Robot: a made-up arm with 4 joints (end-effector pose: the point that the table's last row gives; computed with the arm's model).
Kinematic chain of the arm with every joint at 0, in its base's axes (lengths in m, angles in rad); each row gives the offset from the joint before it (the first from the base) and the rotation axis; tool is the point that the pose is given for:
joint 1: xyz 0 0 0.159 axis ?
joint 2: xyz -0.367 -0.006 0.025 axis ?
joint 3: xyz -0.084 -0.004 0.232 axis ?
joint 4: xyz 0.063 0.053 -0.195 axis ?
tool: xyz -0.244 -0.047 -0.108
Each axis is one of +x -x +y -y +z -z.
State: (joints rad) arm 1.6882 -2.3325 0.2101 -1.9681
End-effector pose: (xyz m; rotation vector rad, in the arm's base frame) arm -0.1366 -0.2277 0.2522 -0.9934 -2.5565 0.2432
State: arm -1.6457 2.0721 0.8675 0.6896
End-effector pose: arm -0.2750 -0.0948 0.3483 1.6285 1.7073 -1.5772
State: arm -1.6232 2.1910 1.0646 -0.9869
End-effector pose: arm -0.1574 -0.1562 0.2788 -1.5159 0.0628 2.1977
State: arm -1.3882 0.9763 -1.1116 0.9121
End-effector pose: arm -0.4964 -0.1267 0.0084 -1.3924 -1.1854 -0.8560
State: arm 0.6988 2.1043 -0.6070 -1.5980
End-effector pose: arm -0.2897 0.2326 0.2342 -1.6452 2.4801 -0.6936
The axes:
joint 1: +x
joint 2: -y
joint 3: +z
joint 4: -x

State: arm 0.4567 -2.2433 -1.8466 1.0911
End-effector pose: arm -0.2841 0.1266 0.3134 -2.3641 1.9507 0.4086
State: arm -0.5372 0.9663 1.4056 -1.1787
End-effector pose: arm -0.4680 -0.2479 0.0679 -0.1580 0.4420 1.4116
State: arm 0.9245 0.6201 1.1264 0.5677
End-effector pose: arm -0.4491 -0.0609 -0.0363 -0.0371 -1.1377 0.4219
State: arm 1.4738 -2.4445 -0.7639 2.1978
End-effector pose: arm -0.1099 -0.0488 0.2745 -1.2482 -0.2996 2.4831
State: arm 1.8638 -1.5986 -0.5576 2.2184
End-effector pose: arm -0.2207 -0.2736 0.1618 -0.7169 -0.3242 1.6093
